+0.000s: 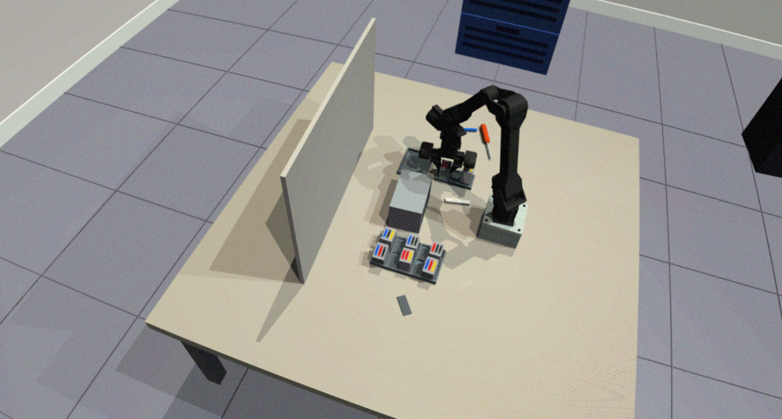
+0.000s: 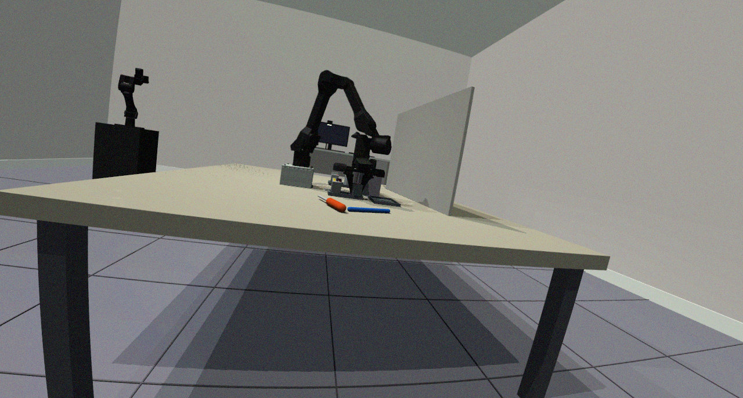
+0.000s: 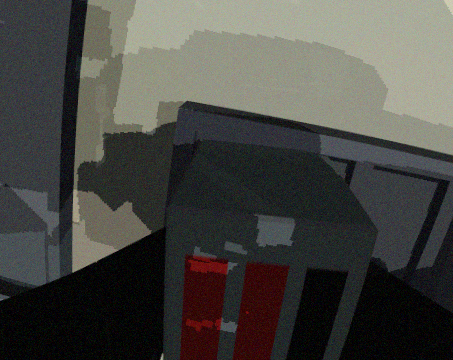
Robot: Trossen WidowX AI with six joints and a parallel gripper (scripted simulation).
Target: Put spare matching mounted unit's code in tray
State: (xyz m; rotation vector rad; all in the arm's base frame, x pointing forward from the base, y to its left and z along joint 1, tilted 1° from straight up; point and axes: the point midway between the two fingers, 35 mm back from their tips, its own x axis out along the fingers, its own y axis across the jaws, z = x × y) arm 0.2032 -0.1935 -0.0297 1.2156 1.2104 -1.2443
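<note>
My gripper tip is 4 cm past the rack and 1 cm above it. The rest, counted from my gripper tip: white strip 6 cm behind, 11 cm to the left, 1 cm below; grey spare 2 cm above; tray 10 cm ahead, 3 cm to the right, 1 cm below.
</note>
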